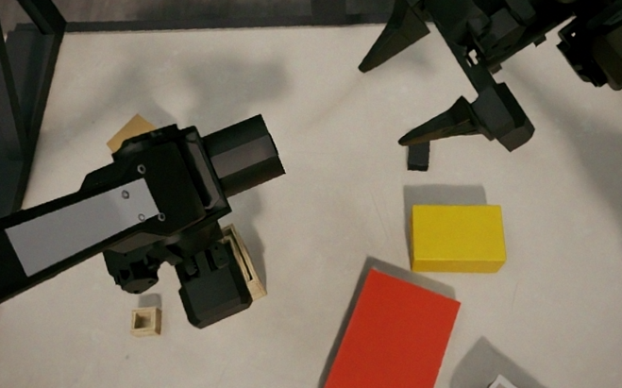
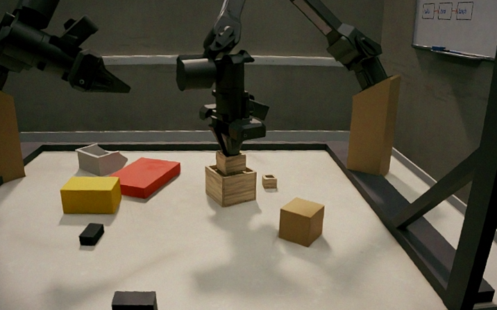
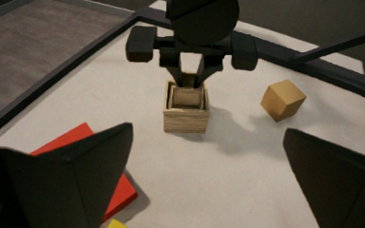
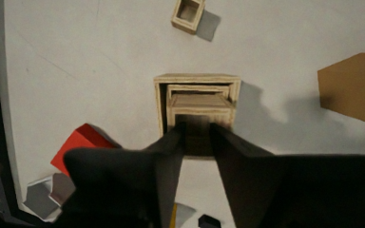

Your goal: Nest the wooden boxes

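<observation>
Right now the biggest wooden box is 10 cm below my right hand. Also, from my right hand: tan cube: 17 cm behind, 12 cm to the right, 9 cm below; then red slab: 10 cm ahead, 20 cm to the left, 11 cm below; then smallest wooden box: 6 cm ahead, 9 cm to the right, 11 cm below.
</observation>
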